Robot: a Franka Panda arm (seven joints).
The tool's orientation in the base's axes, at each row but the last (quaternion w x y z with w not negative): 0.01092 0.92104 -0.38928 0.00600; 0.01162 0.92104 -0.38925 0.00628; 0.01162 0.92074 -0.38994 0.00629; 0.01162 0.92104 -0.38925 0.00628; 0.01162 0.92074 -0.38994 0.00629; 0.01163 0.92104 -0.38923 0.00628; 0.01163 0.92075 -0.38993 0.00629; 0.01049 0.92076 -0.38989 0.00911; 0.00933 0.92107 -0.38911 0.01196; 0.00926 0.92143 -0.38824 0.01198; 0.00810 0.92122 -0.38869 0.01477; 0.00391 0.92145 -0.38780 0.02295; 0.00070 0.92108 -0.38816 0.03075
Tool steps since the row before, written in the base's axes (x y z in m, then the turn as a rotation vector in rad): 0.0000 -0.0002 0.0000 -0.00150 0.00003 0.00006; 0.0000 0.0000 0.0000 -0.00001 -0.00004 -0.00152; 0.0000 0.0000 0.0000 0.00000 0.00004 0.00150; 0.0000 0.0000 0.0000 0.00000 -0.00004 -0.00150; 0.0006 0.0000 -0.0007 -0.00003 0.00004 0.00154; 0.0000 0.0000 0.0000 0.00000 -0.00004 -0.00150; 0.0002 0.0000 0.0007 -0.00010 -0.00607 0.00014; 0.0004 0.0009 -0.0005 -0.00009 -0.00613 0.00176; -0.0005 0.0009 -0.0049 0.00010 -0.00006 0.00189; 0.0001 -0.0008 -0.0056 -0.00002 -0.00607 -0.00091; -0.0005 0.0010 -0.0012 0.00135 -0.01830 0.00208; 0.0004 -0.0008 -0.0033 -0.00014 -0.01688 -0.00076; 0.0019 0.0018 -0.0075 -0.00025 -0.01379 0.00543
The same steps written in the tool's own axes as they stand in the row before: 0.0001 0.0001 0.0000 -0.00107 0.00106 -0.00006; 0.0000 0.0000 0.0000 -0.00001 0.00001 0.00152; 0.0000 0.0000 0.0000 0.00000 0.00000 -0.00150; 0.0000 0.0000 0.0000 0.00000 0.00000 0.00150; 0.0004 -0.0004 0.0007 -0.00002 0.00002 -0.00154; 0.0000 0.0000 0.0000 0.00000 0.00000 0.00150; 0.0002 -0.0001 -0.0007 0.00429 0.00430 0.00002; -0.0004 -0.0009 0.0005 0.00438 0.00435 -0.00160; -0.0011 -0.0003 0.0049 0.00017 -0.00001 -0.00189; 0.0005 0.0004 0.0056 0.00430 0.00425 0.00107; -0.0011 -0.0003 0.0012 0.01411 0.01181 -0.00157; 0.0007 0.0003 0.0033 0.01193 0.01191 0.00118; -0.0004 -0.0024 0.0075 0.01000 0.00969 -0.00509
